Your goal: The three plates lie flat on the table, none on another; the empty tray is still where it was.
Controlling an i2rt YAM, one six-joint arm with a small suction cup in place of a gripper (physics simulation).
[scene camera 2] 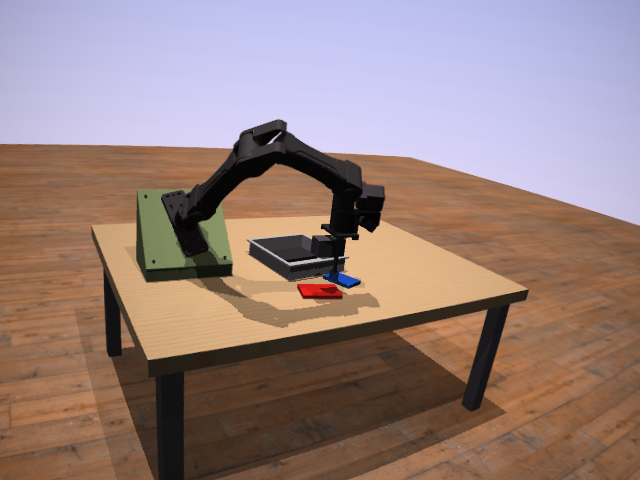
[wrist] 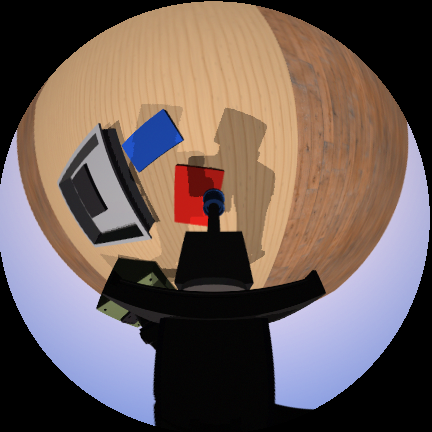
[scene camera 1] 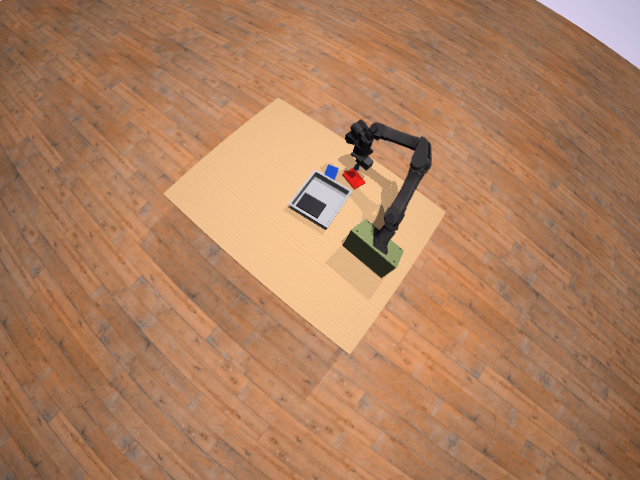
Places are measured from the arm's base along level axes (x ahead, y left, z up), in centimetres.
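Where they show: end effector, tool point: (scene camera 2: 333, 280) (wrist: 213, 197) (scene camera 1: 356, 168); arm's base, origin of the base link: (scene camera 2: 184, 223) (scene camera 1: 379, 241).
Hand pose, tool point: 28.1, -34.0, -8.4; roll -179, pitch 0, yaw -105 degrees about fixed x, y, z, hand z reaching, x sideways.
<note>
Things, the pixels of their top centre, and the offset from my tool point, as dx, dy, dz. Level surfaces: height alone.
- red plate, middle of its top: (wrist: 195, 198) (scene camera 2: 319, 289) (scene camera 1: 354, 178) -1.2, +3.4, -3.9
- table, its level: dz -5.0
- blue plate, middle of its top: (wrist: 147, 141) (scene camera 2: 342, 278) (scene camera 1: 331, 172) +10.7, +7.6, -3.9
- tray, middle of its top: (wrist: 87, 205) (scene camera 2: 297, 247) (scene camera 1: 321, 197) +6.7, +25.4, +0.0
- black plate, middle of its top: (wrist: 85, 193) (scene camera 2: 294, 253) (scene camera 1: 311, 204) +9.3, +30.0, -3.7
A red plate (scene camera 1: 356, 181) (scene camera 2: 310, 290) (wrist: 184, 205) lies flat on the table (scene camera 1: 232, 180) (scene camera 2: 429, 279). A blue plate (scene camera 1: 331, 171) (scene camera 2: 348, 280) (wrist: 152, 140) lies flat beside it, apart from it and close to the tray (scene camera 1: 333, 198) (scene camera 2: 307, 270) (wrist: 114, 202). A black plate (scene camera 1: 311, 205) (wrist: 89, 189) lies inside the tray, near one corner. My suction cup (scene camera 1: 356, 167) (scene camera 2: 334, 274) (wrist: 213, 202) points down and bears no plate. In the wrist view it overlaps the red plate's right edge; in scene camera 2 it overlaps the blue plate. Its exact height is hard to tell.
The green base block (scene camera 1: 361, 229) (scene camera 2: 155, 237) (wrist: 115, 307) carries the arm at one side of the table. The tray stands between the base block and the blue plate, with raised walls. The table edge lies beyond the red plate. The arm casts shadows around the plates.
</note>
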